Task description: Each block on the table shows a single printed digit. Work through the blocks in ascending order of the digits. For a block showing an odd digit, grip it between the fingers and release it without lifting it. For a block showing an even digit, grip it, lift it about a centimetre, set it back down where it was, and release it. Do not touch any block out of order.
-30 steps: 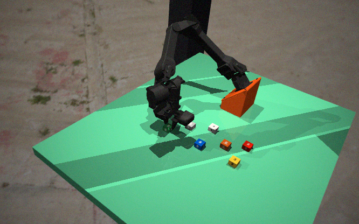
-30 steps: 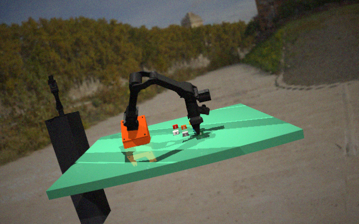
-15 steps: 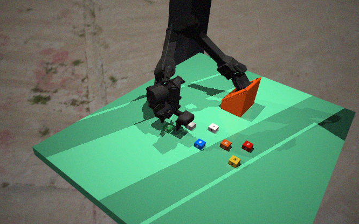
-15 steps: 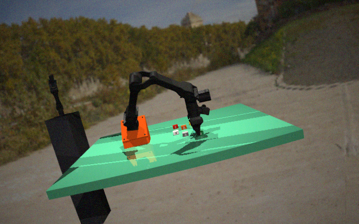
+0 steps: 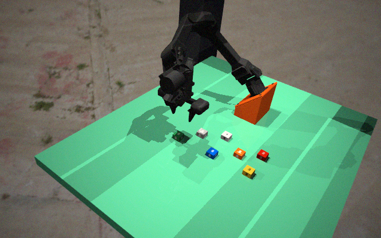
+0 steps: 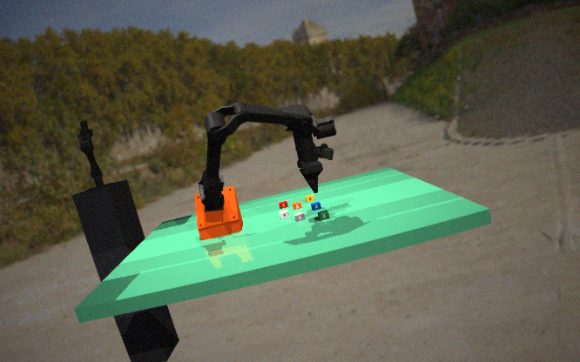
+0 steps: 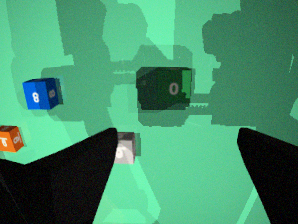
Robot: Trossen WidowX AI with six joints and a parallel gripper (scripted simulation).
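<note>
Right now the red block is 28 cm to the left of my gripper tip, 15 cm behind it and 8 cm below it. The rest, counted from my gripper tip: grey block (8 cm below, 7 cm behind, 5 cm to the left); green block (8 cm below, 1 cm ahead); blue block (15 cm to the left, 8 cm below, 1 cm behind).
</note>
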